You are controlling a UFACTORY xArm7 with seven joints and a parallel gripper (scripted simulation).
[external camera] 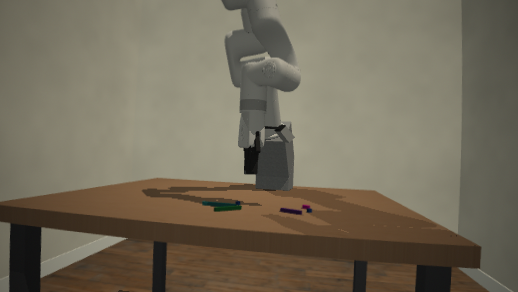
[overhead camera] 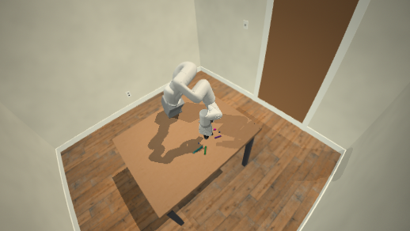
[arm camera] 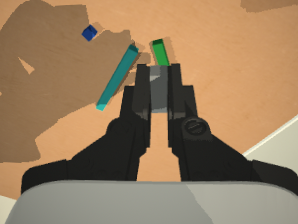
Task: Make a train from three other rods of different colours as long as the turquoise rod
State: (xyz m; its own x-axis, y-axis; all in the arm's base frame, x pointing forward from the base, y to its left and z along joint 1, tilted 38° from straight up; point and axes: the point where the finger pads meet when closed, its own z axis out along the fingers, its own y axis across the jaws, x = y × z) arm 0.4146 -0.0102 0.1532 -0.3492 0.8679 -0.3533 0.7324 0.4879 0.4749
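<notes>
My hand is 110 mm above the turquoise rod, 90 mm to the left of it and 20 mm past it. Also, from my hand: green rod 110 mm below, 50 mm to the right, 30 mm ahead; purple rod 120 mm to the left, 110 mm below, 20 mm ahead; small grey rod 20 mm below.
</notes>
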